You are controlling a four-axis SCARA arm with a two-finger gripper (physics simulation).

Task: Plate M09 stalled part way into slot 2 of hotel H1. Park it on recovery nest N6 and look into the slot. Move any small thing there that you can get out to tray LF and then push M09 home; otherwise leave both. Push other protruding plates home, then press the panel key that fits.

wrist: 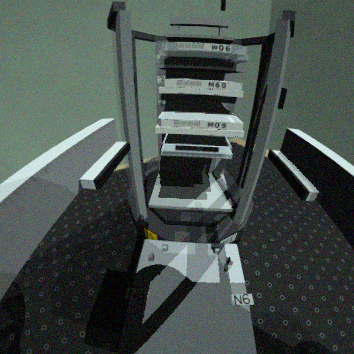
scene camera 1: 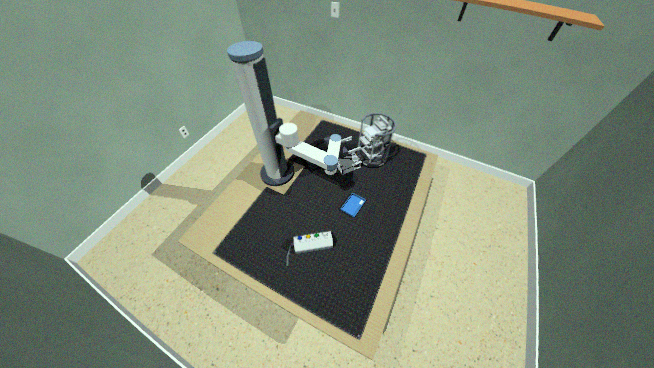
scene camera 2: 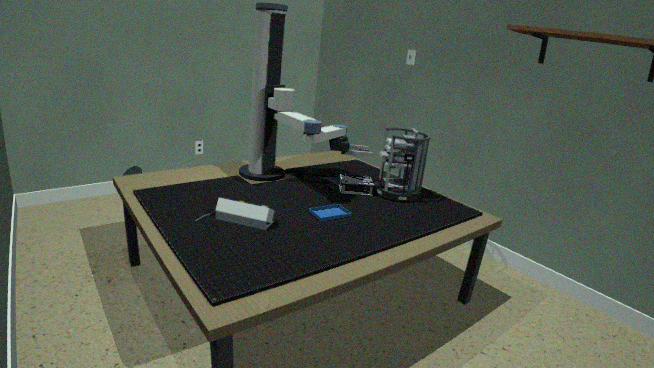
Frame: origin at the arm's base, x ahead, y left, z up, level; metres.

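Where they show: gripper, fingertip midpoint: (wrist: 200,135) (scene camera 1: 355,142) (scene camera 2: 370,151); arm's base at its link origin: (scene camera 1: 277,172) (scene camera 2: 261,173).
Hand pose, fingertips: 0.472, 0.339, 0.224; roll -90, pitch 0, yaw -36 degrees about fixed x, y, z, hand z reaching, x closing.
Each offset is from my fingertips to the centre of the thing, as dx, dy, dz.
My gripper (scene camera 1: 355,144) (scene camera 2: 371,149) (wrist: 200,135) is open and empty, its fingers spread in front of hotel H1 (scene camera 1: 361,134) (scene camera 2: 424,165) (wrist: 131,100). In the wrist view, plate M09 {+0.072, +0.095, -0.011} (wrist: 187,123) sits in the hotel below plate M60 {+0.086, +0.114, +0.025} (wrist: 195,86) and plate W06 {+0.086, +0.114, +0.060} (wrist: 200,47). A lower tray-like piece {+0.086, +0.114, -0.046} (wrist: 197,148) has an unreadable dark label. Nest N6 {-0.026, -0.043, -0.176} (scene camera 1: 348,166) (scene camera 2: 356,185) (wrist: 220,310) stands before the hotel with no plate on it. The inside of slot 2 is hidden behind M09. A blue tray {+0.151, -0.350, -0.203} (scene camera 1: 351,206) (scene camera 2: 330,213) lies on the mat, its label unreadable.
The key panel {+0.046, -0.707, -0.169} (scene camera 1: 313,243) (scene camera 2: 244,212) lies toward the front, with blue, yellow, green and white keys in scene camera 1. The arm column (scene camera 1: 257,115) (scene camera 2: 260,95) stands at the mat's left edge. The hotel's posts rise either side of the plates.
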